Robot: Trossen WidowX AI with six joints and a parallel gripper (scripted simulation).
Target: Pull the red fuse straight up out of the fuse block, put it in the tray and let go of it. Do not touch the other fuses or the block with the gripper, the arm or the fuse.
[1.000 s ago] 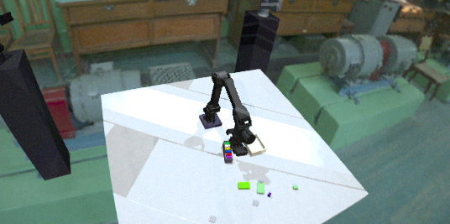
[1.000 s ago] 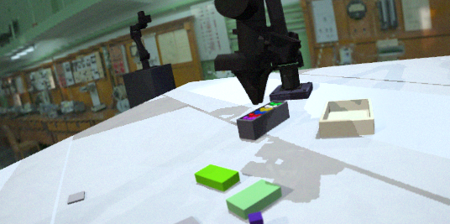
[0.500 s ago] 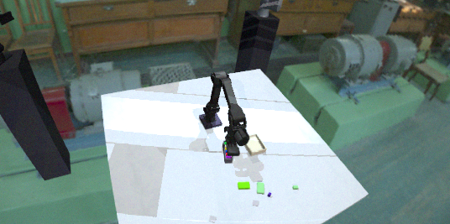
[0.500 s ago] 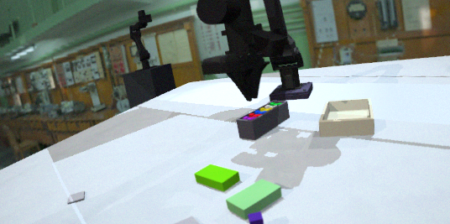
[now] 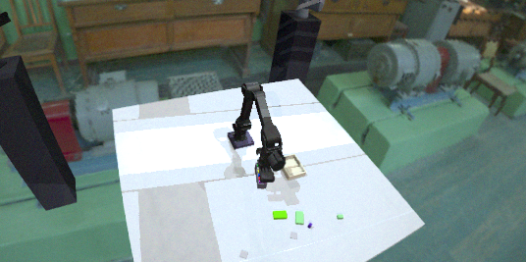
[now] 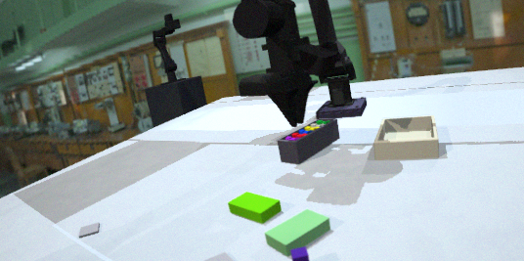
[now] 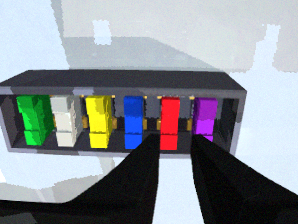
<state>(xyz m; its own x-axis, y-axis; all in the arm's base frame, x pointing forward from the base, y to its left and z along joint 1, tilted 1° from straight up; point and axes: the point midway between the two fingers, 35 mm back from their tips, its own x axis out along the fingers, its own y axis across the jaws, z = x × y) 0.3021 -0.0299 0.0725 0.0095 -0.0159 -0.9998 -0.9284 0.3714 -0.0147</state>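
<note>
Right now my gripper tip is 3 cm above the red fuse. The rest, counted from my gripper tip: small purple cube 30 cm ahead, 8 cm to the left, 5 cm below; beige tray 2 cm behind, 19 cm to the left, 5 cm below.
</note>
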